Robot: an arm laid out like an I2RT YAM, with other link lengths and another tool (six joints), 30 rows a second.
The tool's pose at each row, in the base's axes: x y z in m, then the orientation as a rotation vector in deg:
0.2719, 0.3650, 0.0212, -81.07, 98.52, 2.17
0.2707, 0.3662, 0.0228, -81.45, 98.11, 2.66
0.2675, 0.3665, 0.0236, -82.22, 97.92, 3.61
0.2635, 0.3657, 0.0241, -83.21, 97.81, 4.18
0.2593, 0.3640, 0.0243, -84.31, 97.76, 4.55
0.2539, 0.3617, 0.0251, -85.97, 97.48, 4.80
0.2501, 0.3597, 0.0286, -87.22, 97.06, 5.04
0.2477, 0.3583, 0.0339, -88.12, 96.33, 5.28
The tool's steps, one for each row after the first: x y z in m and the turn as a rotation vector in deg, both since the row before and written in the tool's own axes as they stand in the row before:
-0.0020, 0.0006, -0.0011, -0.39, -0.40, -0.23
-0.0009, 0.0023, -0.0022, -0.96, -0.31, -0.17
0.0001, 0.0028, -0.0030, -0.90, 0.00, -0.39
0.0009, 0.0028, -0.0034, -0.88, 0.18, -0.48
0.0009, 0.0034, -0.0047, -1.09, 0.27, -0.93
-0.0009, 0.0010, -0.0054, -0.79, 0.04, -0.78
-0.0023, -0.0008, -0.0055, -0.48, -0.30, -0.76

